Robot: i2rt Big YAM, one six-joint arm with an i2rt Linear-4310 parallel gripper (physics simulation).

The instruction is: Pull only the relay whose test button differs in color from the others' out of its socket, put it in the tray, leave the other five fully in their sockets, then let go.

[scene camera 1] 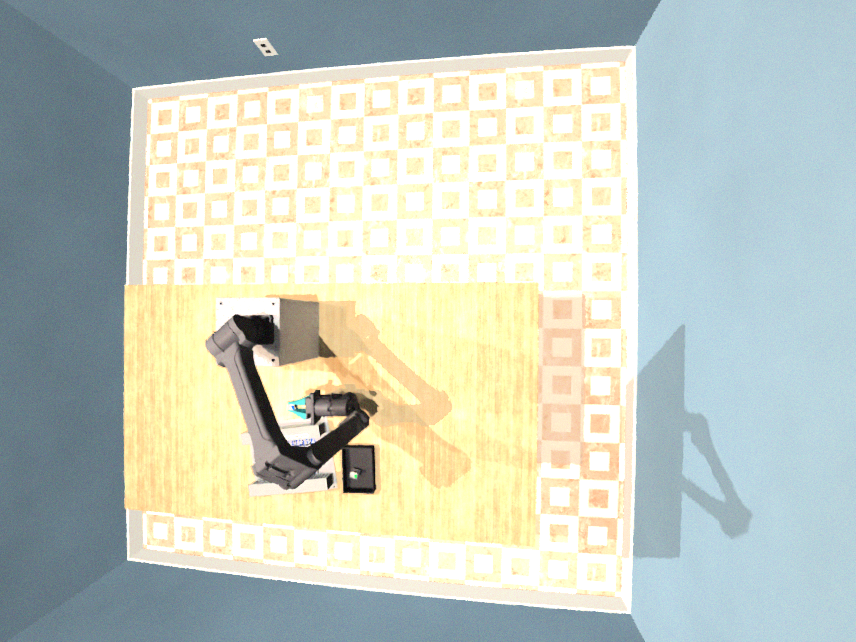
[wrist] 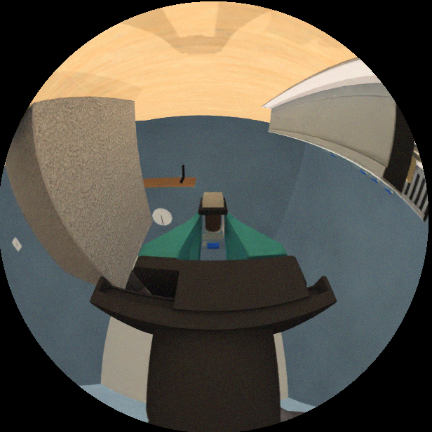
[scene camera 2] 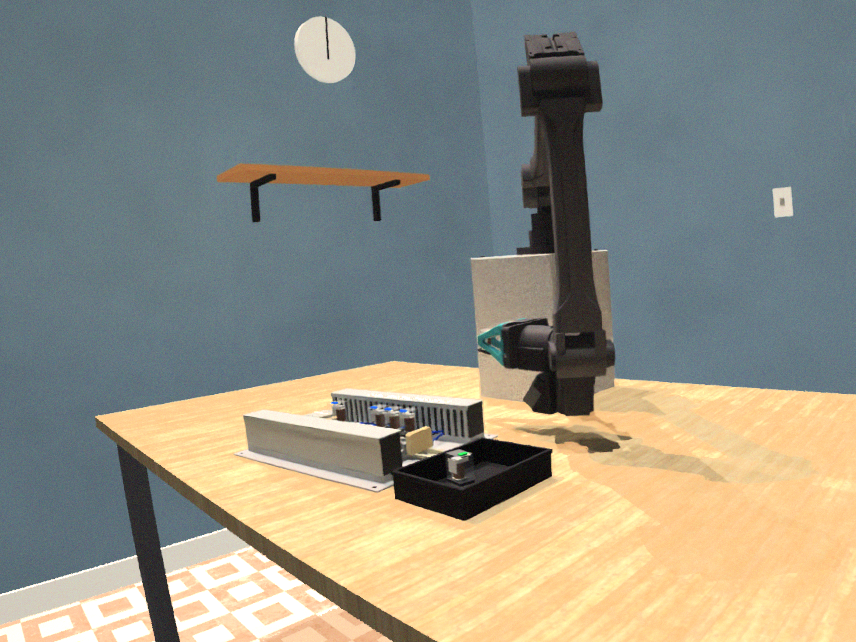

Scene:
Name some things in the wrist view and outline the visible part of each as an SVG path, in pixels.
My gripper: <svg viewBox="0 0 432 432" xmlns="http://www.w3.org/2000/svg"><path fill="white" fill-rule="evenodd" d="M100 276L89 302L117 320L143 332L153 334L149 354L146 413L149 424L189 432L247 431L279 423L280 391L273 334L299 325L337 302L326 276L320 276L316 283L306 287L306 281L297 259L293 255L287 255L283 244L239 222L229 212L227 212L225 246L227 260L200 260L201 248L197 212L187 222L142 245L133 266L133 272L151 294L116 287L109 283L104 276Z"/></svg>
A relay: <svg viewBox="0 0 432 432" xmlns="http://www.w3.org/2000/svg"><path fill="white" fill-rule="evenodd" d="M203 192L203 197L201 197L198 206L200 248L225 249L227 235L227 205L225 198L222 197L222 192Z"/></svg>

